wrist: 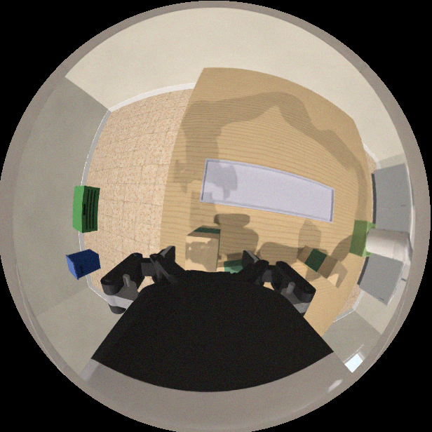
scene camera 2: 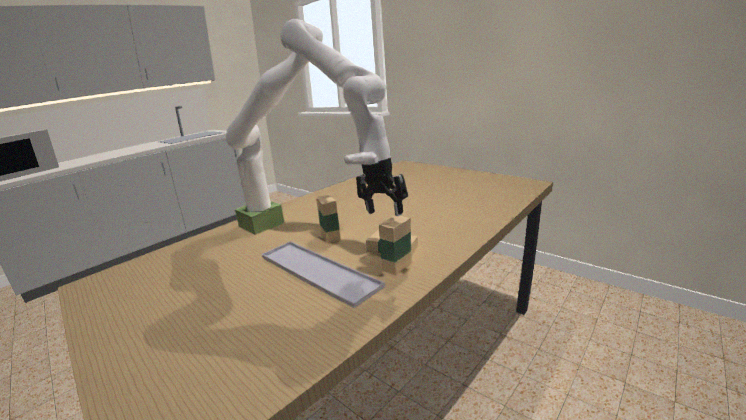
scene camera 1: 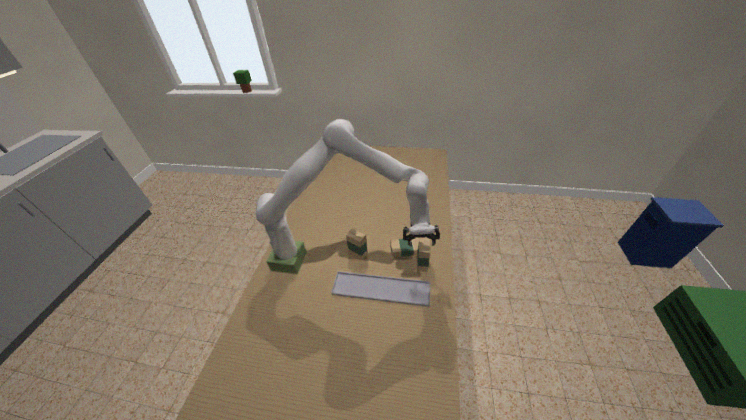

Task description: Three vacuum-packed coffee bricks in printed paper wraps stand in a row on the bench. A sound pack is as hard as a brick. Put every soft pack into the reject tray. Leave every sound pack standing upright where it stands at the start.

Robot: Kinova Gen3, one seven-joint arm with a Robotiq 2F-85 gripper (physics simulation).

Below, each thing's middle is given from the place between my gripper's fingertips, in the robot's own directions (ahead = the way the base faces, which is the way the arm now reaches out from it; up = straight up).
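Relative to the grey reject tray [scene camera 2: 345,283], my gripper is 140 mm to the left, 150 mm past and 180 mm above.
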